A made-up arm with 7 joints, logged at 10 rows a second.
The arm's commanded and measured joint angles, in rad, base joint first. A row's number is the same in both.
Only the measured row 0 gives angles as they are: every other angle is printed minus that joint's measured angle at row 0.
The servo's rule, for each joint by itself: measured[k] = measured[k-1] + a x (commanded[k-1-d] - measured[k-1]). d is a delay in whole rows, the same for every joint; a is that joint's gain. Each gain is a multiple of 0.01, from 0.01 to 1. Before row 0 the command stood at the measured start. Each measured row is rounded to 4 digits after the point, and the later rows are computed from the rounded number. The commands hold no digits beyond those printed.
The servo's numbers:
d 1
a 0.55 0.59 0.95 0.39 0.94 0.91 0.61
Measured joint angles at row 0:
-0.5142, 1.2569, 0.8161, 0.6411, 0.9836, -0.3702, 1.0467
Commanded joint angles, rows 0 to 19:
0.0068, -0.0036, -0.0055, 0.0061, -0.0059, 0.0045, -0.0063
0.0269, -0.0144, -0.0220, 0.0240, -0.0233, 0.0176, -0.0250
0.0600, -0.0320, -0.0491, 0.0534, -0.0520, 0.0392, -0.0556
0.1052, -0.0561, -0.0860, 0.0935, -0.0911, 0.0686, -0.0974
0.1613, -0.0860, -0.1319, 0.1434, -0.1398, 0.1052, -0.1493
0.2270, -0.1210, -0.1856, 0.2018, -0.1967, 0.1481, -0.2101
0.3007, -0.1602, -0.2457, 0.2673, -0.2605, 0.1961, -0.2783
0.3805, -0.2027, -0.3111, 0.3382, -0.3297, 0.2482, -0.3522
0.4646, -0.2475, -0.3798, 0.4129, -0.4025, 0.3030, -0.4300
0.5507, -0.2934, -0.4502, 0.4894, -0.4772, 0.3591, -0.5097
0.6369, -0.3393, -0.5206, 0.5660, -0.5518, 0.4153, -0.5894
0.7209, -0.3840, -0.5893, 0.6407, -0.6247, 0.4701, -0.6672
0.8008, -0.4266, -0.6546, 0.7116, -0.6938, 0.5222, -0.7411
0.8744, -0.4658, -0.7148, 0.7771, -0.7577, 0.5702, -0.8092
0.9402, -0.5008, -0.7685, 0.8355, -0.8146, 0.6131, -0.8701
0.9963, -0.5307, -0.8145, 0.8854, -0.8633, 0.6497, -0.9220
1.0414, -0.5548, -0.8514, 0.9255, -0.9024, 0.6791, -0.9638
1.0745, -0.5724, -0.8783, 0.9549, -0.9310, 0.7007, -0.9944
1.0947, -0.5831, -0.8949, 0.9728, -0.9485, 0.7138, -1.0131
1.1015, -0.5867, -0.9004, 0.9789, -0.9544, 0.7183, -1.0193
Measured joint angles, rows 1 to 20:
0.0000, 0.0000, 0.0000, 0.0000, 0.0000, 0.0000, 0.0000
0.0037, -0.0021, -0.0052, 0.0024, -0.0055, 0.0041, -0.0038
0.0165, -0.0094, -0.0212, 0.0108, -0.0222, 0.0164, -0.0167
0.0404, -0.0227, -0.0477, 0.0274, -0.0502, 0.0371, -0.0404
0.0760, -0.0424, -0.0841, 0.0532, -0.0886, 0.0658, -0.0752
0.1229, -0.0681, -0.1295, 0.0884, -0.1367, 0.1017, -0.1204
0.1802, -0.0993, -0.1828, 0.1326, -0.1931, 0.1439, -0.1751
0.2465, -0.1352, -0.2426, 0.1851, -0.2565, 0.1914, -0.2381
0.3202, -0.1750, -0.3077, 0.2448, -0.3253, 0.2431, -0.3077
0.3996, -0.2178, -0.3762, 0.3104, -0.3979, 0.2976, -0.3823
0.4827, -0.2624, -0.4465, 0.3802, -0.4724, 0.3536, -0.4600
0.5675, -0.3078, -0.5169, 0.4527, -0.5470, 0.4097, -0.5389
0.6519, -0.3528, -0.5857, 0.5260, -0.6200, 0.4647, -0.6172
0.7338, -0.3963, -0.6512, 0.5984, -0.6894, 0.5170, -0.6928
0.8111, -0.4373, -0.7116, 0.6681, -0.7536, 0.5654, -0.7638
0.8821, -0.4748, -0.7657, 0.7334, -0.8109, 0.6088, -0.8286
0.9449, -0.5078, -0.8121, 0.7927, -0.8602, 0.6460, -0.8856
0.9980, -0.5355, -0.8494, 0.8445, -0.8999, 0.6761, -0.9333
1.0401, -0.5573, -0.8769, 0.8876, -0.9291, 0.6985, -0.9706
1.0701, -0.5725, -0.8940, 0.9208, -0.9473, 0.7124, -0.9965

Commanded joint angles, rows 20 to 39:
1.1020, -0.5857, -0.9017, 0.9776, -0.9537, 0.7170, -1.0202
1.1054, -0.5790, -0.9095, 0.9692, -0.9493, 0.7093, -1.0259
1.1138, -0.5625, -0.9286, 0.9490, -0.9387, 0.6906, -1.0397
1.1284, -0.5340, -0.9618, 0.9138, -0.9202, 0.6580, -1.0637
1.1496, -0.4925, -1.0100, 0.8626, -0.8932, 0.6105, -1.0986
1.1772, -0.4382, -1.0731, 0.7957, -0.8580, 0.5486, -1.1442
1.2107, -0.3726, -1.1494, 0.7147, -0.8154, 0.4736, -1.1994
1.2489, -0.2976, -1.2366, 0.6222, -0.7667, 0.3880, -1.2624
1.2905, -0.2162, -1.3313, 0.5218, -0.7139, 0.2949, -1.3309
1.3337, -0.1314, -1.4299, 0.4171, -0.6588, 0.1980, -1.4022
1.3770, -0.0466, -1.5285, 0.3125, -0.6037, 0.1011, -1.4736
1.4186, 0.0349, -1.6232, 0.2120, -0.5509, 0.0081, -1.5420
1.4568, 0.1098, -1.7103, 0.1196, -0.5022, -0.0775, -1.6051
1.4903, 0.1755, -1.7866, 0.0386, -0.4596, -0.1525, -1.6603
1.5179, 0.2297, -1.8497, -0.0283, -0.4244, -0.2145, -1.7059
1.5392, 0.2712, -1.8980, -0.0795, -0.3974, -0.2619, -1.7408
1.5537, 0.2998, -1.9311, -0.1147, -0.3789, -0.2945, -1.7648
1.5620, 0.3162, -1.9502, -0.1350, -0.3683, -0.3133, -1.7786
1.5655, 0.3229, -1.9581, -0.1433, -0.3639, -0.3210, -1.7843
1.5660, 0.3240, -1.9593, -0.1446, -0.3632, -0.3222, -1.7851
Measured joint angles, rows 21 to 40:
1.0874, -0.5809, -0.9001, 0.9435, -0.9540, 0.7178, -1.0104
1.0954, -0.5837, -0.9016, 0.9568, -0.9537, 0.7171, -1.0164
1.1009, -0.5809, -0.9091, 0.9616, -0.9496, 0.7100, -1.0222
1.1080, -0.5700, -0.9276, 0.9567, -0.9394, 0.6923, -1.0329
1.1192, -0.5488, -0.9601, 0.9400, -0.9214, 0.6611, -1.0517
1.1359, -0.5156, -1.0075, 0.9098, -0.8949, 0.6151, -1.0803
1.1586, -0.4699, -1.0698, 0.8653, -0.8602, 0.5546, -1.1193
1.1873, -0.4125, -1.1454, 0.8066, -0.8181, 0.4809, -1.1682
1.2212, -0.3447, -1.2320, 0.7347, -0.7698, 0.3964, -1.2257
1.2593, -0.2689, -1.3263, 0.6517, -0.7173, 0.3040, -1.2899
1.3002, -0.1878, -1.4247, 0.5602, -0.6623, 0.2075, -1.3584
1.3424, -0.1045, -1.5233, 0.4636, -0.6072, 0.1107, -1.4287
1.3843, -0.0223, -1.6182, 0.3655, -0.5543, 0.0173, -1.4978
1.4242, 0.0556, -1.7057, 0.2696, -0.5053, -0.0690, -1.5633
1.4606, 0.1263, -1.7826, 0.1795, -0.4623, -0.1450, -1.6225
1.4921, 0.1873, -1.8463, 0.0985, -0.4267, -0.2082, -1.6734
1.5180, 0.2368, -1.8954, 0.0291, -0.3992, -0.2571, -1.7145
1.5376, 0.2740, -1.9293, -0.0270, -0.3801, -0.2911, -1.7452
1.5510, 0.2989, -1.9492, -0.0691, -0.3690, -0.3113, -1.7656
1.5590, 0.3131, -1.9577, -0.0980, -0.3642, -0.3201, -1.7770

